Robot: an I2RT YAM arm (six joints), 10 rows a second.
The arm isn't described. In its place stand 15 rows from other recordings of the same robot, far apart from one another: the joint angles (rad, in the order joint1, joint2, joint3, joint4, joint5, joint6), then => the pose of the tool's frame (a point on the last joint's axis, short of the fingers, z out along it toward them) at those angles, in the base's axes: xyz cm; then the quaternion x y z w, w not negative.
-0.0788, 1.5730, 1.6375, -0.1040, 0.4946, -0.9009 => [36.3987, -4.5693, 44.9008, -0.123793, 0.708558, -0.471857, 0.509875]
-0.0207, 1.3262, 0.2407, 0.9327, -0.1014, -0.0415 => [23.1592, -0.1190, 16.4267, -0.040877, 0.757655, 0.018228, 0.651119]
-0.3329, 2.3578, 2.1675, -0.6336, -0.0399, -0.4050 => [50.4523, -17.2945, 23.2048, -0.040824, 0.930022, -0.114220, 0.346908]
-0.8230, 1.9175, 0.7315, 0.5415, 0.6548, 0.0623 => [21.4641, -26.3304, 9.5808, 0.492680, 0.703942, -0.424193, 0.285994]
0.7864, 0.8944, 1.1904, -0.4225, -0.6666, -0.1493 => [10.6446, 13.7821, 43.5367, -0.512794, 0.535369, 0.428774, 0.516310]
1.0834, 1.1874, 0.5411, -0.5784, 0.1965, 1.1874 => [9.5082, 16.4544, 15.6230, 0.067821, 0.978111, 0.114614, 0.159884]
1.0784, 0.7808, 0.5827, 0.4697, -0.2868, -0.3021 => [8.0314, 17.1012, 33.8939, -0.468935, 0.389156, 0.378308, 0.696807]
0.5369, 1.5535, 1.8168, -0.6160, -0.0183, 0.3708 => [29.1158, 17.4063, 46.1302, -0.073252, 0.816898, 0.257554, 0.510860]
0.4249, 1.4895, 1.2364, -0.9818, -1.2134, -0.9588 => [24.0695, 14.5512, 29.1746, -0.590127, 0.562932, 0.506001, 0.280750]
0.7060, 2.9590, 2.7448, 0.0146, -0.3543, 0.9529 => [47.6736, 42.2695, 14.6695, -0.016904, 0.769867, 0.551780, 0.320247]
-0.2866, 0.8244, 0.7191, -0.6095, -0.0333, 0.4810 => [16.6711, -4.7896, 26.9406, 0.334216, 0.846080, 0.055350, 0.411564]
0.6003, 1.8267, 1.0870, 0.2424, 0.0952, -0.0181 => [33.5628, 22.5663, 19.5871, -0.238032, 0.825099, 0.107422, 0.501012]
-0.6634, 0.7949, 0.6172, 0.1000, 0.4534, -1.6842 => [14.2097, -13.0849, 30.9462, -0.216237, 0.698664, -0.674059, 0.103706]
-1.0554, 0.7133, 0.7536, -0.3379, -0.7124, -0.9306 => [9.8738, -12.7092, 32.6469, -0.159898, 0.765107, -0.313551, 0.539193]
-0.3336, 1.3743, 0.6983, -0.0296, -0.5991, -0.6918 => [26.7196, -7.1351, 19.8882, -0.276263, 0.831537, 0.036971, 0.480476]
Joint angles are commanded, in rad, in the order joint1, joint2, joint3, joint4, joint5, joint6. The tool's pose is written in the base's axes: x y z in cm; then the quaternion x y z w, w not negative. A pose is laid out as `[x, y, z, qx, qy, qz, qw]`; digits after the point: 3 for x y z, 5 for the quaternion.
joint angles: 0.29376 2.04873 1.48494 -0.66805 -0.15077 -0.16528
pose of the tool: [39.747, 12.583, 16.472, -0.23598, 0.95421, 0.08488, 0.16308]
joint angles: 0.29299 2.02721 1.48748 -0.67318 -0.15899 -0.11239
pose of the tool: [39.626, 12.543, 17.381, -0.21131, 0.95800, 0.09382, 0.16966]
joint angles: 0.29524 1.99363 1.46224 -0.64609 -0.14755 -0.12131
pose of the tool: [39.247, 12.483, 18.095, -0.21633, 0.95394, 0.08894, 0.18785]
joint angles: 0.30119 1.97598 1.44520 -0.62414 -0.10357 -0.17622
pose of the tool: [39.038, 12.512, 18.377, -0.24142, 0.94691, 0.06342, 0.20260]
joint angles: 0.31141 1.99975 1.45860 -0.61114 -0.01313 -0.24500
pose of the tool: [39.513, 12.768, 17.867, -0.26994, 0.94018, 0.01331, 0.20740]
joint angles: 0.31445 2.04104 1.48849 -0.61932 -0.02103 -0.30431
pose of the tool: [40.129, 13.130, 17.034, -0.30040, 0.93295, 0.01131, 0.19808]
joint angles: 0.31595 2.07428 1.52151 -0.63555 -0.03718 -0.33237
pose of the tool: [40.668, 13.433, 16.551, -0.31600, 0.92935, 0.01669, 0.19019]
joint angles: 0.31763 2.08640 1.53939 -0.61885 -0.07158 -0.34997
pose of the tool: [41.128, 13.789, 16.634, -0.32754, 0.92255, 0.03180, 0.20150]
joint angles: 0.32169 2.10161 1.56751 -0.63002 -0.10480 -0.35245
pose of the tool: [41.468, 14.212, 16.761, -0.33345, 0.91952, 0.04819, 0.20243]
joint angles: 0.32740 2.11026 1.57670 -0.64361 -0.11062 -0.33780
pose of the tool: [41.444, 14.490, 16.605, -0.32993, 0.92200, 0.05320, 0.19553]
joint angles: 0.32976 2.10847 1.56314 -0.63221 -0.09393 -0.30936
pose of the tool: [41.306, 14.490, 16.338, -0.31646, 0.92717, 0.04803, 0.19467]
